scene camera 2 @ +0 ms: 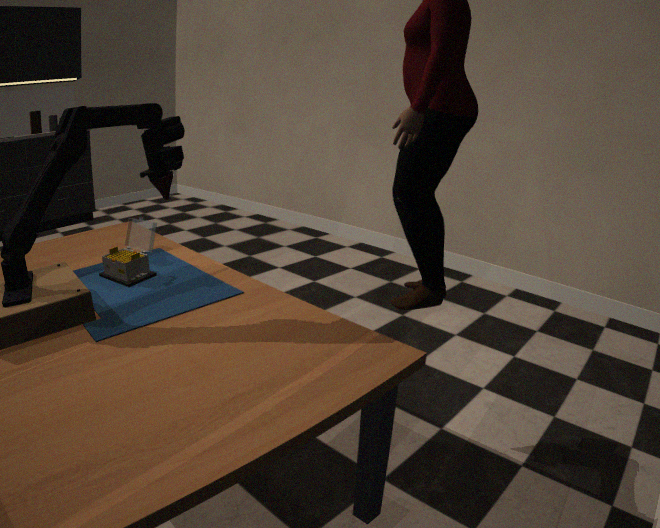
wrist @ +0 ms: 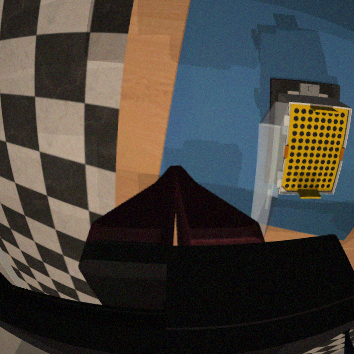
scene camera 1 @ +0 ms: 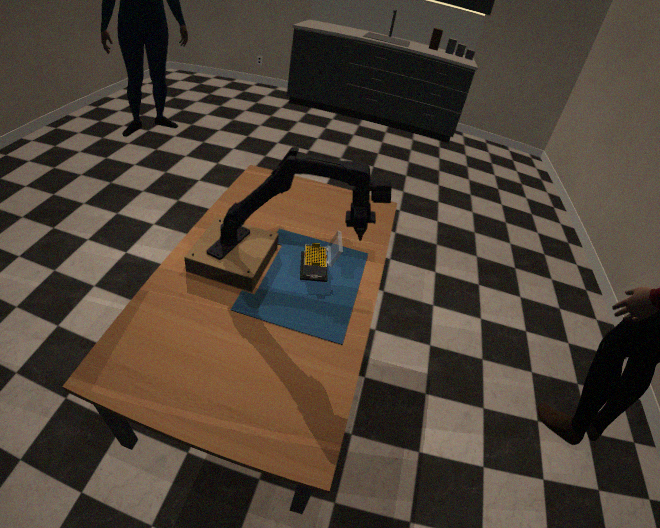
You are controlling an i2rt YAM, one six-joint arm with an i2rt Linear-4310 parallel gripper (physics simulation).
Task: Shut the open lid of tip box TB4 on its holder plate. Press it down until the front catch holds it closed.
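Frame: origin at the arm's base, x ahead, y left, z up, level; centimetres.
Seen in the pictures: gripper, fingertip midpoint: [scene camera 2: 166,199] [wrist: 175,174] [scene camera 1: 360,239]; arm's base, link origin: [scene camera 2: 19,289] [scene camera 1: 229,242].
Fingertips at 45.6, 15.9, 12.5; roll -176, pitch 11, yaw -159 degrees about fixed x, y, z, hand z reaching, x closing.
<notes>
Pixels of each thing's top centre, then the offset from my fingertips to it, as dx, dy, dz. "pt": a spot on its surface instead. Level surfaces: height alone.
- Tip box TB4, top centre: [wrist: 319,157] [scene camera 2: 123,250] [scene camera 1: 316,252] -14.9, -2.2, -12.0
- grey catch part, surface spot: [wrist: 309,89] pt -11.7, -8.3, -17.6
- blue mat, surface height: dz -19.5
- wooden table, surface height: dz -19.8
Tip box TB4 [scene camera 1: 315,256] [scene camera 2: 125,266] [wrist: 315,149], with a yellow perforated top, stands on its dark holder plate [scene camera 1: 313,277] [scene camera 2: 131,283] [wrist: 278,88] on the blue mat. Its clear lid [scene camera 1: 335,247] [scene camera 2: 141,235] [wrist: 265,167] is open and stands upright along the box's side nearest the far table edge. A grey catch part [wrist: 309,89] shows at one end of the plate in the wrist view. My gripper [scene camera 1: 360,236] [scene camera 2: 166,197] [wrist: 175,174] is shut and empty. It hangs above and apart from the lid, on the lid's outer side, pointing down.
The blue mat [scene camera 1: 297,308] [scene camera 2: 192,294] [wrist: 215,110] lies on the wooden table [scene camera 1: 220,374] [scene camera 2: 220,412] [wrist: 145,100]. My arm stands on a wooden base block [scene camera 1: 220,269] [scene camera 2: 49,313]. One person [scene camera 2: 434,137] stands beyond the table, another [scene camera 1: 143,55] near the back wall.
</notes>
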